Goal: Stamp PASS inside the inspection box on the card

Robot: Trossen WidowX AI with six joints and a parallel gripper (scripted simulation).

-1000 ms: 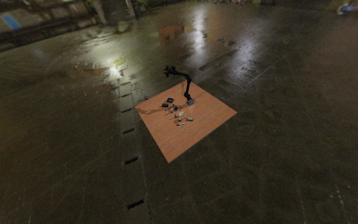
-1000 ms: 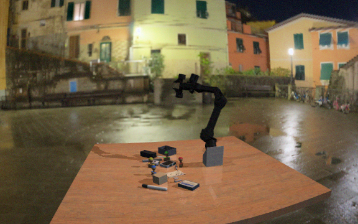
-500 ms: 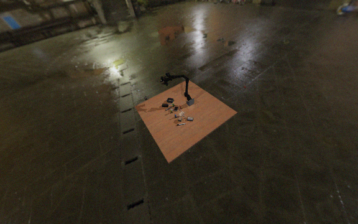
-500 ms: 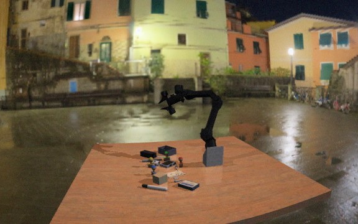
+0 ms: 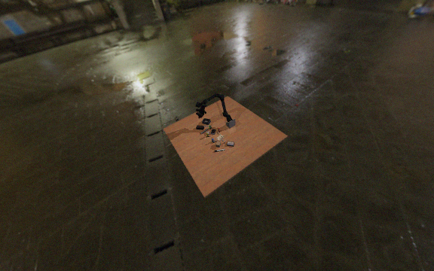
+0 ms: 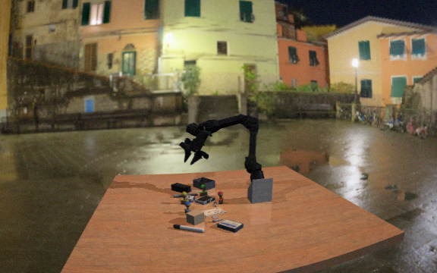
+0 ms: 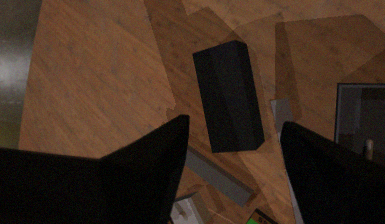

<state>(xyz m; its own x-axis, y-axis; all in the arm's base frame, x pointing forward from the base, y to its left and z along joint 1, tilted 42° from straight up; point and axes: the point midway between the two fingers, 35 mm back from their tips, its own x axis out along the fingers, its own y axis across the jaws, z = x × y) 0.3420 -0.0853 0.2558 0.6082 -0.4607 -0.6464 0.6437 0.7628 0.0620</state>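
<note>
My gripper tip is now 90 mm past the PASS stamp, 120 mm to the right of it and 140 mm above it. Also, from my gripper tip: yellow stamp (250 mm to the left, 140 mm below); ink pad (100 mm behind, 220 mm to the left, 150 mm below); black box (40 mm ahead, 40 mm to the left, 140 mm below).
</note>
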